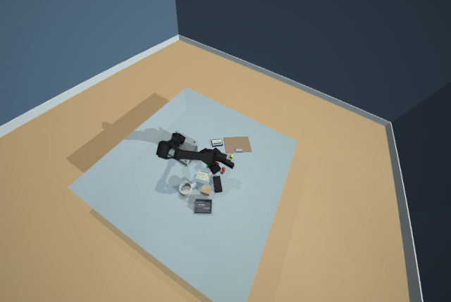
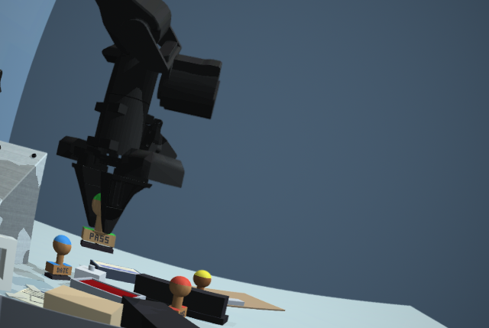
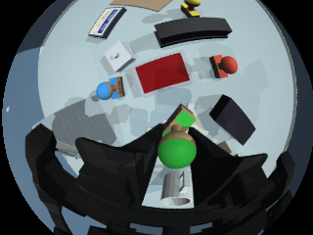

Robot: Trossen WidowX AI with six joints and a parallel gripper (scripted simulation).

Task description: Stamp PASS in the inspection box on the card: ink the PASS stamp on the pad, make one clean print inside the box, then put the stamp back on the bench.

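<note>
The red ink pad is 10 mm behind my gripper tip, 60 mm to the left of it and 90 mm below it. Round my gripper tip: inspection card: 10 mm behind, 60 mm to the right, 100 mm below; green-topped pass stamp: right at my gripper tip; red-knobbed stamp: 100 mm ahead, 50 mm to the left, 80 mm below.
</note>
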